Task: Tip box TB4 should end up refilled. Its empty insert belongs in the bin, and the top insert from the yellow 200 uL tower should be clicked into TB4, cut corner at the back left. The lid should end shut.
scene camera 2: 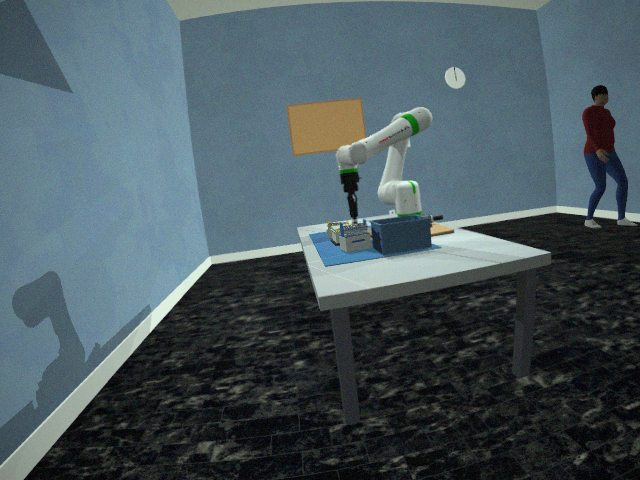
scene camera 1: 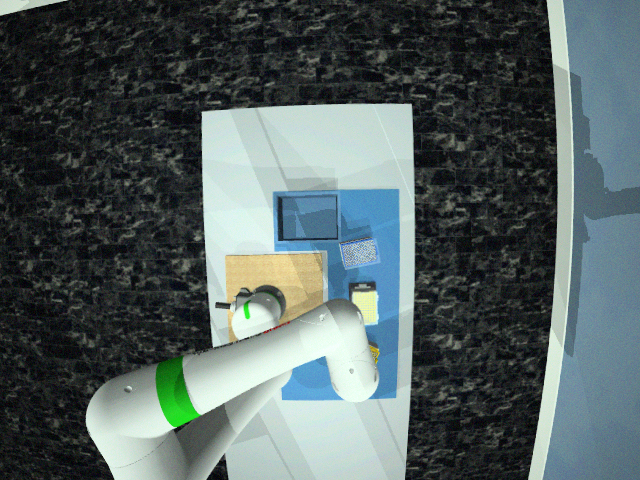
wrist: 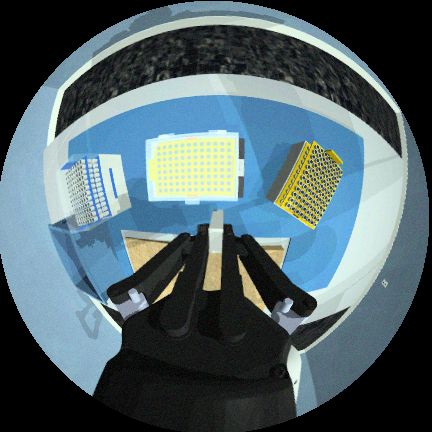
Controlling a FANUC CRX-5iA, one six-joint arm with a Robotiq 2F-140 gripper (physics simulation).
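Note:
My gripper [scene camera 2: 354, 220] [wrist: 217, 218] is shut with nothing between its fingers, pointing down above the work area; the arm hides it in scene camera 1. The tip box [scene camera 1: 368, 305] [wrist: 194, 167] stands ahead of the fingertips in the wrist view, on a dark base. A pale translucent lid lies over its yellow perforated insert and looks shut; its label cannot be read. The yellow tower [scene camera 1: 374, 353] [wrist: 314, 185] stands turned, right of the box in the wrist view, with a yellow insert on top; the arm partly hides it in scene camera 1. The bin [scene camera 2: 403, 235] [wrist: 75, 250] is blue and open-topped.
A white tower with blue-edged inserts [scene camera 1: 359, 252] [scene camera 2: 355, 241] [wrist: 95, 192] stands between bin and tip box. The towers, box and bin stand on a blue mat [scene camera 1: 387, 217] [wrist: 275, 115]. A wooden board [scene camera 1: 279, 266] under the arm's base lies beside the mat.

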